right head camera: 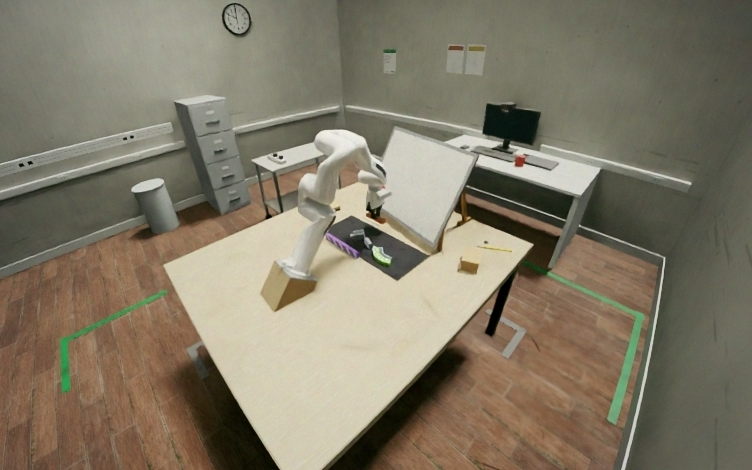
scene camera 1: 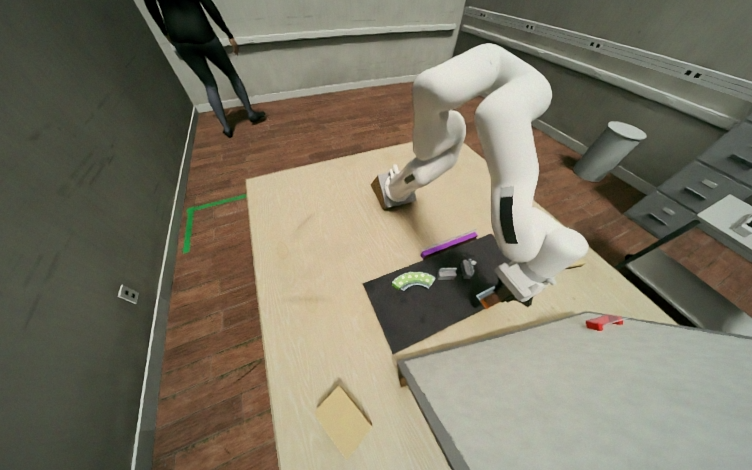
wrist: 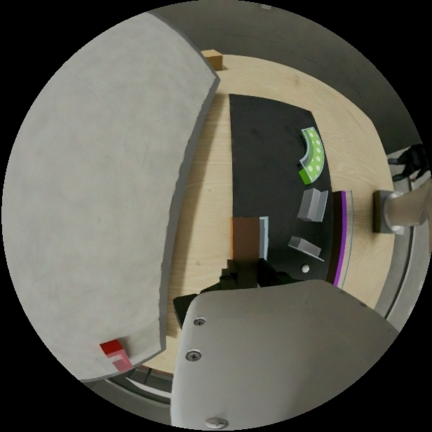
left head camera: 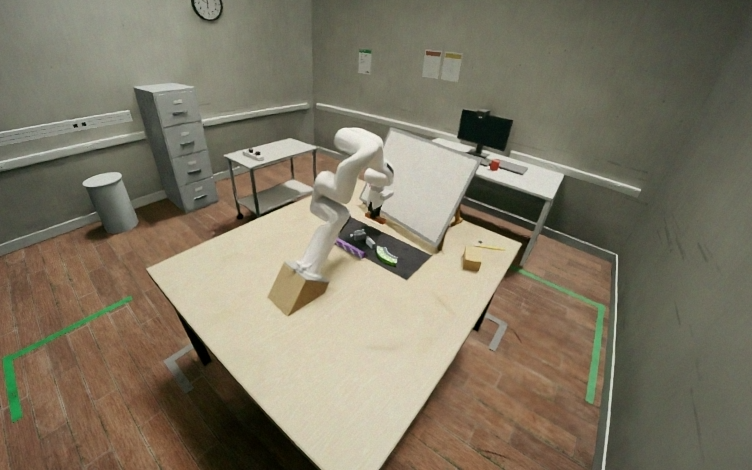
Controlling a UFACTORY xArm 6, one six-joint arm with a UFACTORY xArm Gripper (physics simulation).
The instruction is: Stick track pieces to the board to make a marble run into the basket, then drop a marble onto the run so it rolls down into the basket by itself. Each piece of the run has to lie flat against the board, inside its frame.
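Places are measured from the arm's base along level axes (x left, y ahead, z down), in millimetres.
Pixels of known places: gripper, fingertip midpoint: [right head camera: 375, 217] [scene camera 1: 500, 295] [left head camera: 374, 217]; arm's base at its link origin: [right head camera: 296, 270] [scene camera 1: 397, 187] [left head camera: 307, 271].
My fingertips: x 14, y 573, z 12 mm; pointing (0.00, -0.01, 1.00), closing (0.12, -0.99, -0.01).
Ahead of a thing's pixels: the offset from my fingertips to its middle. "spot": to the spot under its first point. Level surfaces: height alone.
My gripper [wrist: 244, 269] [scene camera 1: 499, 295] is shut on an orange-brown track piece [wrist: 246, 237] [scene camera 1: 488, 299] with a pale blue edge, low over the mat's board-side edge. A green dotted curved piece [wrist: 314, 155] [scene camera 1: 413, 279] [left head camera: 386, 255] and two grey clear-sided pieces [wrist: 313, 205] [wrist: 305, 247] lie on the black mat @(dz +74 mm) [wrist: 265, 150] [scene camera 1: 410, 315]. A white marble [wrist: 305, 268] is beside them. A purple piece [wrist: 340, 245] [scene camera 1: 449, 244] [right head camera: 343, 244] lies along the mat's arm-side edge. A red piece @(spot: dx +94, dy +189, dz -103 mm) [scene camera 1: 601, 322] [wrist: 111, 346] is on the tilted board [scene camera 1: 526, 399] [wrist: 110, 175] near its top edge. I cannot identify the basket.
A tan box @(dx -565, dy +26, dz +47 mm) [left head camera: 471, 259] [right head camera: 469, 261] [scene camera 1: 343, 422] and a yellow pencil @(dx -621, dy +220, dz +73 mm) [left head camera: 490, 248] [right head camera: 496, 248] are on the table @(dz +77 mm) [left head camera: 354, 343] beyond the board's lower side corner. The grey-framed board leans close to my gripper. A person [scene camera 1: 210, 60] stands beyond the table.
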